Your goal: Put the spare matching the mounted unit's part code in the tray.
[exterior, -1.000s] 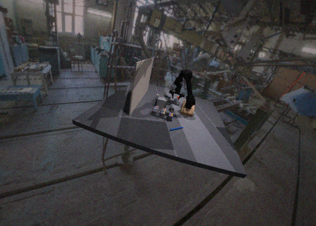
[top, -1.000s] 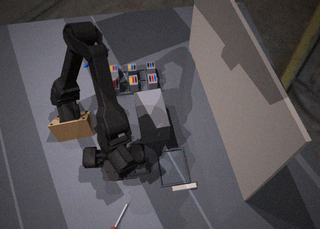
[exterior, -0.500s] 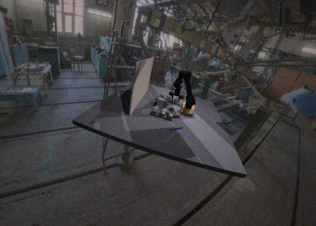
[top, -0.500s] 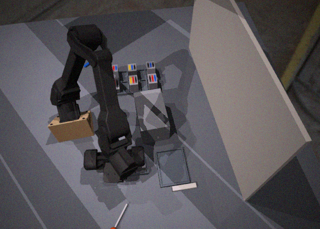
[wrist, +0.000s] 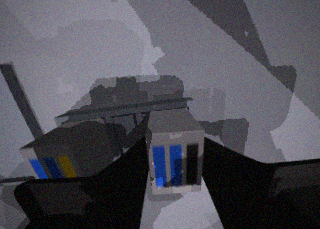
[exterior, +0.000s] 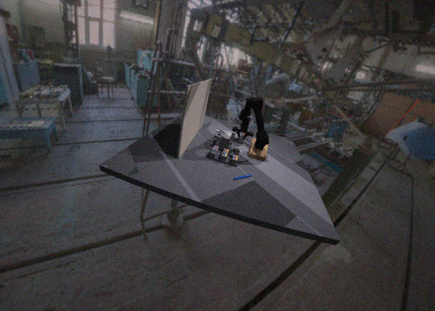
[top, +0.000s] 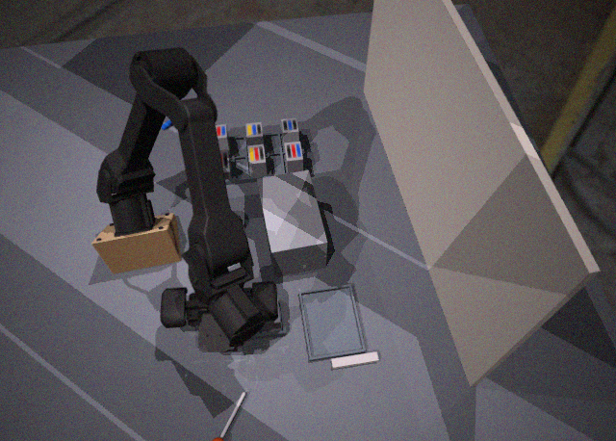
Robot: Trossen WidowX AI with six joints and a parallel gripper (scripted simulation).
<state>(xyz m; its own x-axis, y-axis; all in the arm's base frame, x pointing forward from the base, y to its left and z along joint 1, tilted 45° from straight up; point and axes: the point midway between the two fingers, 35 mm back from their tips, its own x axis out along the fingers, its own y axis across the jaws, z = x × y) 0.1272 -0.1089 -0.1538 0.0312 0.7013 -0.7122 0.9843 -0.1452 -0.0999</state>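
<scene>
Right now my gripper tip is 2 cm below the grey spare block. Round my gripper tip: black puck: 4 cm ahead, 20 cm to the left, 1 cm below; tray: 18 cm ahead, 4 cm to the right, 1 cm below; flat holder: 4 cm ahead, 1 cm below.
</scene>
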